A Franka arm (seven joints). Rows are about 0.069 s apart.
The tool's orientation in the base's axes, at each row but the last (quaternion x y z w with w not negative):
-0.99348 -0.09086 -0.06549 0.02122
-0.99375 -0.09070 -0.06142 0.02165
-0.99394 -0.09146 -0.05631 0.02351
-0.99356 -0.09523 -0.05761 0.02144
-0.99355 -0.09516 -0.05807 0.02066
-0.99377 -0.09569 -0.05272 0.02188
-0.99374 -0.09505 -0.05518 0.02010
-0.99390 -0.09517 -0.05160 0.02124
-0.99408 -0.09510 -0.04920 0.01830
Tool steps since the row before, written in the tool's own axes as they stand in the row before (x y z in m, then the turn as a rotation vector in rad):
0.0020 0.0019 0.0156 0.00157 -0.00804 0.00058
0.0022 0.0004 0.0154 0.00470 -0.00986 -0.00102
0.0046 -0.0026 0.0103 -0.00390 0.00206 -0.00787
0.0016 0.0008 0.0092 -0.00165 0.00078 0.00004
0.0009 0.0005 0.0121 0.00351 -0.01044 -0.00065
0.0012 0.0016 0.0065 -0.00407 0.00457 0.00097
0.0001 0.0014 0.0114 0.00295 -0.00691 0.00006
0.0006 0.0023 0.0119 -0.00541 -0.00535 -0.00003
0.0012 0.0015 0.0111 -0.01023 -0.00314 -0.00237
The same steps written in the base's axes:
0.0043 -0.0007 -0.0152 0.00013 0.00821 -0.00012
0.0040 0.0008 -0.0150 0.00266 0.01047 0.00192
0.0051 0.0040 -0.0096 -0.00428 -0.00317 0.00728
0.0027 0.0000 -0.0090 -0.00146 -0.00107 -0.00026
0.0023 0.0003 -0.0119 0.00135 0.01086 0.00138
0.0021 -0.0010 -0.0064 -0.00300 -0.00519 -0.00156
0.0016 -0.0008 -0.0114 0.00156 0.00733 0.00048
0.0022 -0.0015 -0.0118 -0.00631 0.00424 -0.00037
0.0025 -0.0007 -0.0110 -0.01082 0.00106 0.00141

